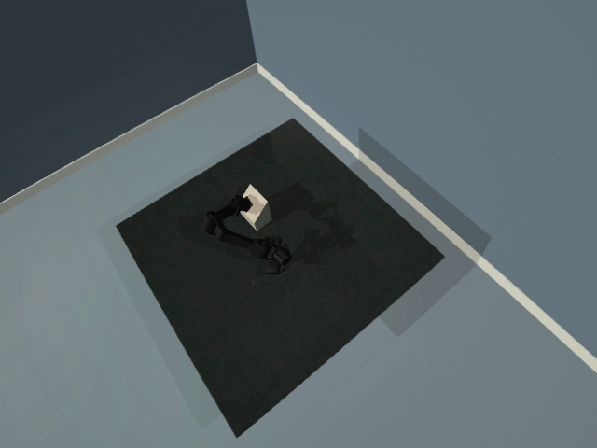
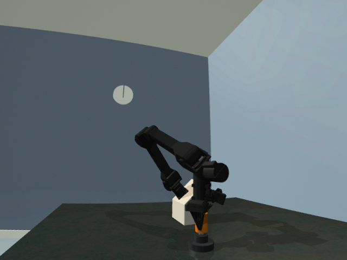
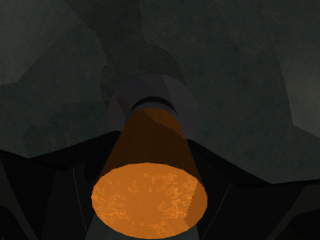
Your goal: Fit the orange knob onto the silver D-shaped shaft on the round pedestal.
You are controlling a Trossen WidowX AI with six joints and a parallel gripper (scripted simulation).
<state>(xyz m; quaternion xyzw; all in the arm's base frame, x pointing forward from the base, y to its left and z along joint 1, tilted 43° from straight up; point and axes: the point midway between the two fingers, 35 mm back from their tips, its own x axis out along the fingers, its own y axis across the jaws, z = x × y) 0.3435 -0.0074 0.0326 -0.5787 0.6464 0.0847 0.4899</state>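
Right now my gripper tip is 3 cm below the orange knob. The rest, counted from my gripper tip: round black pedestal: 3 cm below.
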